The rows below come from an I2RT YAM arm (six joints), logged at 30 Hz.
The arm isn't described. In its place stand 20 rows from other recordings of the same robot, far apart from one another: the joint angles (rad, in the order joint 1, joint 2, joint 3, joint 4, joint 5, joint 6), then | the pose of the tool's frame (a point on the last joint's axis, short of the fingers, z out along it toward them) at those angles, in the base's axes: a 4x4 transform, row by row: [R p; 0 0 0 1], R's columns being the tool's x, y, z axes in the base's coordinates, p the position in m.
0.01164 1.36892 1.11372 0.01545 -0.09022 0.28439 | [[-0.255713 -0.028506 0.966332 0.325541], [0.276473 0.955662 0.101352 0.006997], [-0.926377 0.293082 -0.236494 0.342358], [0 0 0 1]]
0.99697 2.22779 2.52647 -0.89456 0.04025 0.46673 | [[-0.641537 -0.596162 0.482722 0.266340], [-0.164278 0.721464 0.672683 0.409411], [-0.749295 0.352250 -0.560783 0.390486], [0 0 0 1]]
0.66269 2.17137 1.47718 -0.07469 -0.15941 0.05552 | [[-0.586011 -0.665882 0.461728 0.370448], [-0.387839 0.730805 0.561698 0.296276], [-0.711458 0.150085 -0.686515 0.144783], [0 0 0 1]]
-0.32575 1.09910 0.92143 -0.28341 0.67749 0.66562 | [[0.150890 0.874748 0.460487 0.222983], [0.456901 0.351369 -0.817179 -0.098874], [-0.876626 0.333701 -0.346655 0.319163], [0 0 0 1]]
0.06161 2.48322 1.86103 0.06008 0.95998 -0.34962 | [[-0.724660 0.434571 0.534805 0.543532], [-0.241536 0.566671 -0.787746 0.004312], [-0.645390 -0.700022 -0.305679 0.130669], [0 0 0 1]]
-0.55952 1.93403 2.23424 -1.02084 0.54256 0.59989 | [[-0.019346 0.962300 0.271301 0.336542], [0.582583 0.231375 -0.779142 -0.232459], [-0.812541 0.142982 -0.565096 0.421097], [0 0 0 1]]
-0.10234 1.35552 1.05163 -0.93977 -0.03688 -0.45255 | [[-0.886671 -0.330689 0.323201 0.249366], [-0.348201 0.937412 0.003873 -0.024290], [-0.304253 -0.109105 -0.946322 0.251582], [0 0 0 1]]
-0.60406 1.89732 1.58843 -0.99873 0.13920 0.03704 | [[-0.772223 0.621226 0.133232 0.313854], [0.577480 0.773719 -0.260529 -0.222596], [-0.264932 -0.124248 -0.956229 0.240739], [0 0 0 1]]
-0.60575 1.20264 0.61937 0.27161 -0.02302 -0.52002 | [[-0.492656 0.353093 0.795371 0.219826], [-0.263063 0.810796 -0.522883 -0.151257], [-0.829510 -0.466835 -0.306558 0.241352], [0 0 0 1]]
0.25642 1.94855 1.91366 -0.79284 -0.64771 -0.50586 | [[-0.333772 -0.867489 0.368862 0.413962], [-0.486995 0.493722 0.720469 0.130744], [-0.807114 0.060839 -0.587253 0.334906], [0 0 0 1]]
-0.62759 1.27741 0.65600 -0.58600 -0.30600 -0.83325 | [[-0.859045 -0.241720 0.451236 0.181260], [-0.248704 0.967542 0.044825 -0.118242], [-0.447425 -0.073718 -0.891278 0.171473], [0 0 0 1]]
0.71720 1.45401 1.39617 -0.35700 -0.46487 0.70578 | [[-0.812836 -0.485487 0.321870 0.241336], [0.060422 0.479318 0.875559 0.231652], [-0.579351 0.731134 -0.360272 0.378789], [0 0 0 1]]
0.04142 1.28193 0.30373 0.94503 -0.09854 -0.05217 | [[-0.025819 -0.140988 0.989675 0.240416], [-0.053008 0.988805 0.139481 0.013469], [-0.998260 -0.048859 -0.033003 0.193220], [0 0 0 1]]
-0.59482 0.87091 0.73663 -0.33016 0.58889 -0.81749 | [[-0.893695 0.329496 0.304536 0.149106], [-0.127707 0.463863 -0.876654 -0.124753], [-0.430117 -0.822352 -0.372473 0.295693], [0 0 0 1]]
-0.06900 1.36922 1.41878 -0.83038 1.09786 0.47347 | [[-0.322962 0.909593 0.261413 0.270118], [0.230514 0.343498 -0.910424 -0.050435], [-0.917910 -0.233773 -0.320611 0.380720], [0 0 0 1]]
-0.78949 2.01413 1.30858 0.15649 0.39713 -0.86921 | [[-0.914770 0.291828 0.279344 0.306966], [-0.077951 0.550978 -0.830871 -0.329041], [-0.396384 -0.781831 -0.481270 0.183032], [0 0 0 1]]
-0.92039 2.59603 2.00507 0.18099 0.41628 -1.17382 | [[-0.971673 0.145662 0.186101 0.339911], [-0.115903 0.392545 -0.912401 -0.470528], [-0.205955 -0.908125 -0.364543 0.121339], [0 0 0 1]]
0.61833 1.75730 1.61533 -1.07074 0.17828 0.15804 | [[-0.835465 -0.393255 0.383861 0.295531], [-0.404259 0.912962 0.055443 0.202491], [-0.372254 -0.108859 -0.921725 0.295534], [0 0 0 1]]
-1.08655 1.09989 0.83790 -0.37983 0.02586 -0.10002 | [[-0.366612 0.862073 0.349893 0.111001], [0.482537 0.497726 -0.720713 -0.212998], [-0.795459 -0.095385 -0.598454 0.277659], [0 0 0 1]]
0.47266 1.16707 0.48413 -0.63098 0.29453 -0.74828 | [[-0.379368 -0.857055 0.348621 0.157544], [-0.925233 0.349435 -0.147781 0.068948], [0.004836 -0.378619 -0.925540 0.143686], [0 0 0 1]]
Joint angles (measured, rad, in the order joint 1, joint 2, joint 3, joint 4, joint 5, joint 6), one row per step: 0.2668, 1.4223, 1.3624, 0.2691, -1.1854, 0.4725; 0.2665, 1.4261, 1.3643, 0.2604, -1.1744, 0.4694; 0.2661, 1.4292, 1.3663, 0.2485, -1.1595, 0.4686; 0.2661, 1.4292, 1.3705, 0.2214, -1.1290, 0.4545; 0.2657, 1.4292, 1.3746, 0.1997, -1.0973, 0.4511; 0.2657, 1.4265, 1.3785, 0.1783, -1.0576, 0.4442; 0.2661, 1.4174, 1.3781, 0.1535, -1.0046, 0.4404; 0.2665, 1.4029, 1.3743, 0.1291, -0.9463, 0.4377; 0.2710, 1.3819, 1.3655, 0.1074, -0.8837, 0.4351; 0.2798, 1.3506, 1.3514, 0.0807, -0.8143, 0.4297; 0.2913, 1.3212, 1.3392, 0.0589, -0.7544, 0.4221; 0.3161, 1.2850, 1.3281, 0.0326, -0.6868, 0.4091; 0.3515, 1.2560, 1.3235, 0.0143, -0.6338, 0.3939; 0.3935, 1.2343, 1.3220, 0.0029, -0.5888, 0.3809; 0.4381, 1.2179, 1.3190, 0.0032, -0.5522, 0.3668; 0.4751, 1.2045, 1.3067, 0.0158, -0.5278, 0.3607; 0.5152, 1.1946, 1.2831, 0.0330, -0.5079, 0.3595; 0.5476, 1.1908, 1.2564, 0.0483, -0.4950, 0.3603; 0.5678, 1.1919, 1.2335, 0.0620, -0.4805, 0.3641; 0.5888, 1.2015, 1.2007, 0.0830, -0.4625, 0.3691
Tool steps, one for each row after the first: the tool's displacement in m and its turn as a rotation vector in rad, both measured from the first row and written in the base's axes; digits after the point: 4 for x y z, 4 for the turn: 0.0016, 0.0002, -0.0012, -0.0010, 0.0077, -0.0113; 0.0032, 0.0003, -0.0023, -0.0018, 0.0202, -0.0264; 0.0045, 0.0001, -0.0031, -0.0047, 0.0298, -0.0575; 0.0056, -0.0002, -0.0035, -0.0052, 0.0448, -0.0894; 0.0062, -0.0007, -0.0031, -0.0049, 0.0539, -0.1291; 0.0054, -0.0018, -0.0026, -0.0034, 0.0677, -0.1815; 0.0033, -0.0035, -0.0017, -0.0010, 0.0802, -0.2392; -0.0010, -0.0046, -0.0004, 0.0026, 0.0889, -0.2970; -0.0084, -0.0055, 0.0014, 0.0053, 0.0949, -0.3576; -0.0160, -0.0057, 0.0034, 0.0074, 0.0939, -0.4062; -0.0271, -0.0035, 0.0070, 0.0090, 0.0852, -0.4496; -0.0382, 0.0018, 0.0113, 0.0114, 0.0678, -0.4679; -0.0485, 0.0089, 0.0153, 0.0153, 0.0504, -0.4715; -0.0580, 0.0168, 0.0185, 0.0215, 0.0283, -0.4642; -0.0655, 0.0234, 0.0190, 0.0302, 0.0137, -0.4518; -0.0717, 0.0314, 0.0152, 0.0338, 0.0118, -0.4315; -0.0754, 0.0388, 0.0086, 0.0298, 0.0195, -0.4120; -0.0763, 0.0441, 0.0019, 0.0249, 0.0318, -0.4060; -0.0747, 0.0513, -0.0098, 0.0124, 0.0531, -0.4030
